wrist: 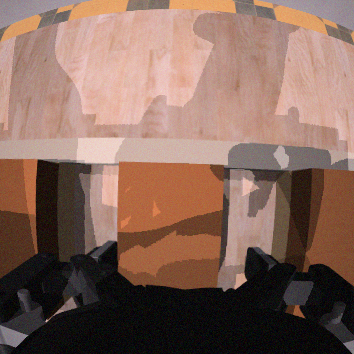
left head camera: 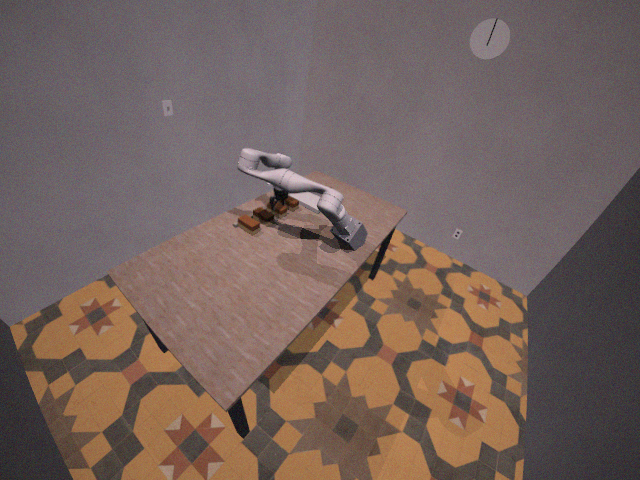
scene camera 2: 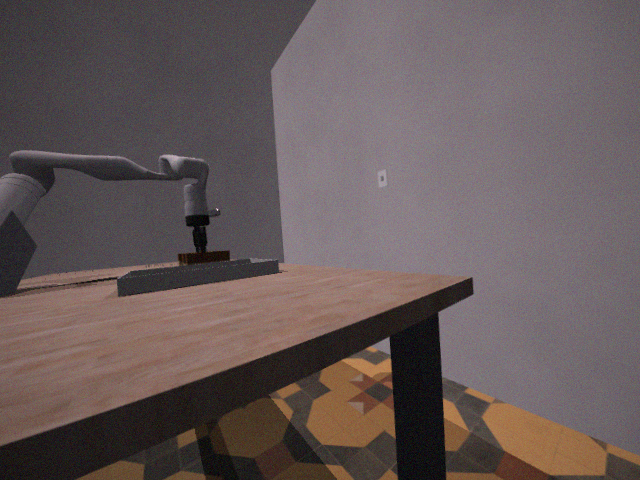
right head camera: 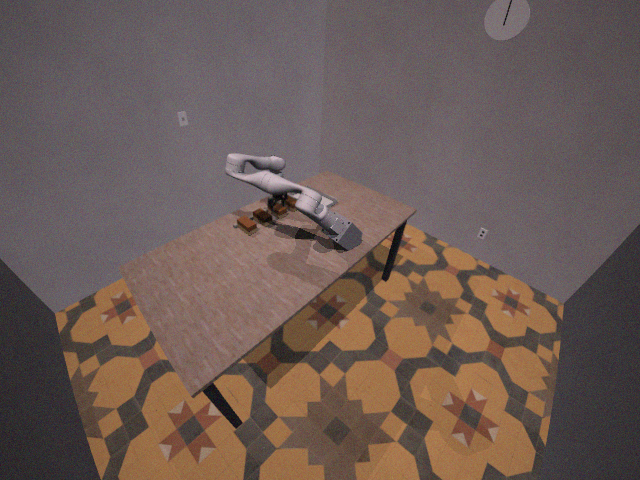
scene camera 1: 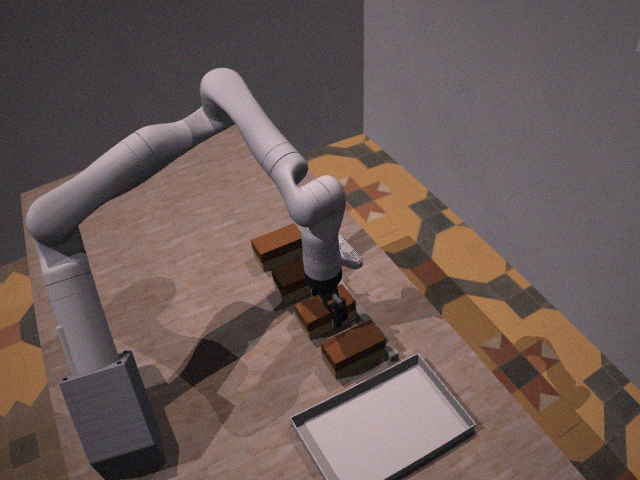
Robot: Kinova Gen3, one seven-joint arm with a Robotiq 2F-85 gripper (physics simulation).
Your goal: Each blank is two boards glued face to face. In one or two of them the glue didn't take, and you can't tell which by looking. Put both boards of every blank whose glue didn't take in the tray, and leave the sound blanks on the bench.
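Frame: origin at the arm's base, x ahead, y down, z left, level; millimetres.
Seen in the pictures: gripper, fingertip midpoint: [wrist: 182, 259] [left head camera: 278, 207] [right head camera: 278, 208] [scene camera 1: 326, 311]; arm's base at its link origin: [left head camera: 345, 226] [right head camera: 335, 226] [scene camera 1: 96, 365].
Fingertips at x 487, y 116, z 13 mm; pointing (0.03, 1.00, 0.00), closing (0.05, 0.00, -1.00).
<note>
Pixels of each thing's top centre, then the offset from my fingertips to it.
- darker-looking blank at its top centre: [wrist: 7, 239] [scene camera 1: 300, 268] [left head camera: 263, 212] [right head camera: 262, 213] dx -5, dy -18, dz +128 mm
- end blank at its top centre: [scene camera 1: 277, 238] [left head camera: 248, 220] [right head camera: 246, 221] dx -12, dy -18, dz +248 mm
- pale tray at its top centre: [scene camera 1: 383, 422] [scene camera 2: 203, 265] [left head camera: 309, 196] [right head camera: 312, 196] dx -21, dy +12, dz -288 mm
Four brown two-layer blanks lie in a row. My open gripper [scene camera 1: 330, 306] [scene camera 2: 200, 249] [wrist: 182, 259] is low over the blank second from the tray [scene camera 1: 309, 313] [wrist: 170, 200], with one finger to each side of it; whether the tips reach below its top is unclear. The blank nearest the tray [scene camera 1: 354, 343] [scene camera 2: 217, 256] [wrist: 337, 215] lies to the right in the wrist view. Farther from the tray are a darker-looking blank [scene camera 1: 288, 281] [left head camera: 263, 214] and the end blank [scene camera 1: 273, 244] [left head camera: 249, 223]. The pale tray [scene camera 1: 387, 428] [scene camera 2: 196, 276] is empty. No seam gap is discernible.
A low pale strip [wrist: 97, 149] runs along the ends of the blanks on the side away from the arm base [scene camera 1: 116, 418]. The table's far edge and the tiled floor lie beyond it. Narrow gaps separate the blanks, and the arm's shadow crosses the bench.
</note>
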